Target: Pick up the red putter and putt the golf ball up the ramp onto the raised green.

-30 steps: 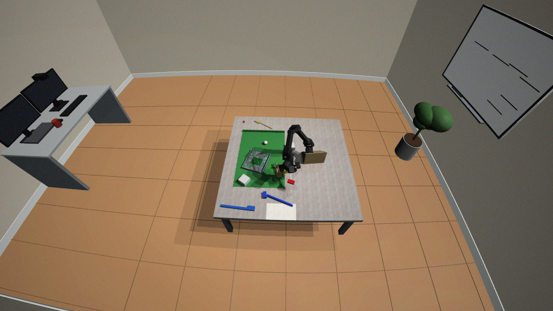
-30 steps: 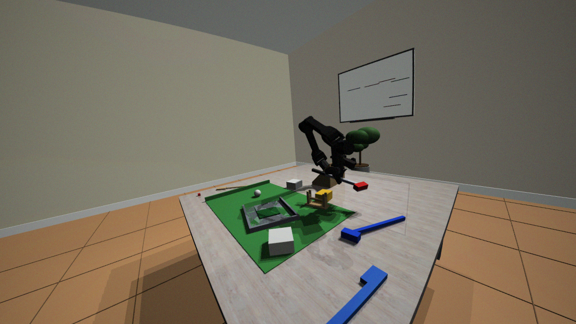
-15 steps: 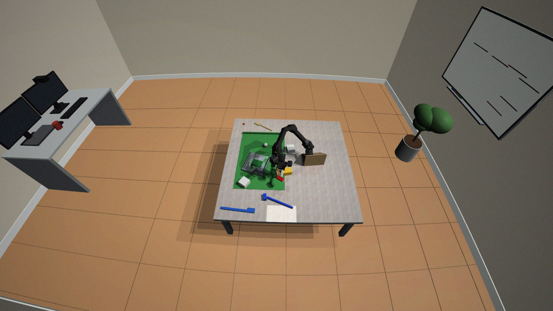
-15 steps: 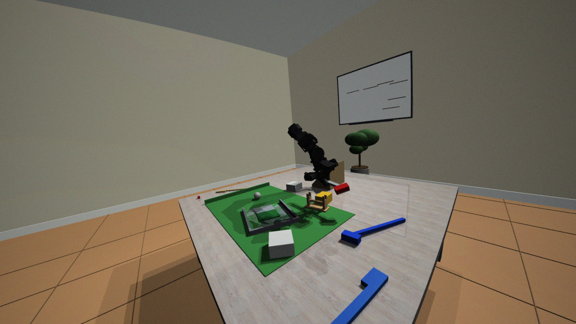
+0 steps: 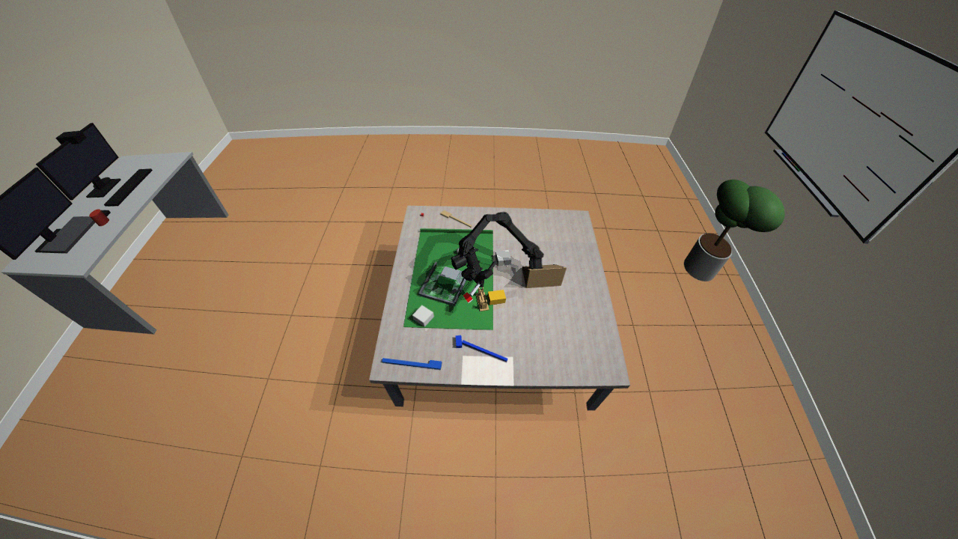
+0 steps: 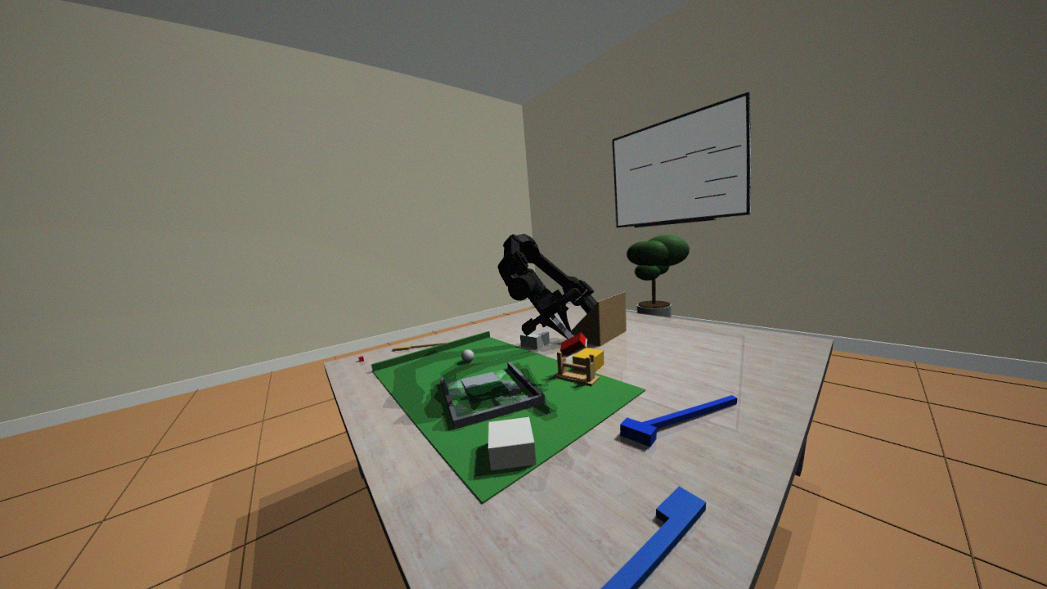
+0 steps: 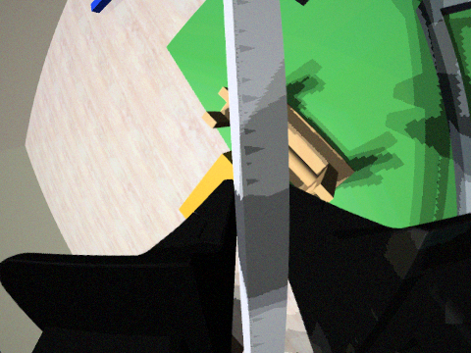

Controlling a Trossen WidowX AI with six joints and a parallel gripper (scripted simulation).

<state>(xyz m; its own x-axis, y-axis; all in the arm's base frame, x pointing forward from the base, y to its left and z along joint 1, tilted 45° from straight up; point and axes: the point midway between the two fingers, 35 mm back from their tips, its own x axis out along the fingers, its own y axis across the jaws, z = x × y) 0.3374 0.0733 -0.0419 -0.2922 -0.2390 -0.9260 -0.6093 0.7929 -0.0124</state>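
Now: gripper tip 20 mm to the left of the red putter and 20 mm below it. The rest, counted from my gripper tip: wooden rack (90 mm below, 10 mm to the left); yellow block (100 mm below, 90 mm behind, 10 mm to the left); green mat (200 mm to the right, 140 mm ahead, 120 mm below).
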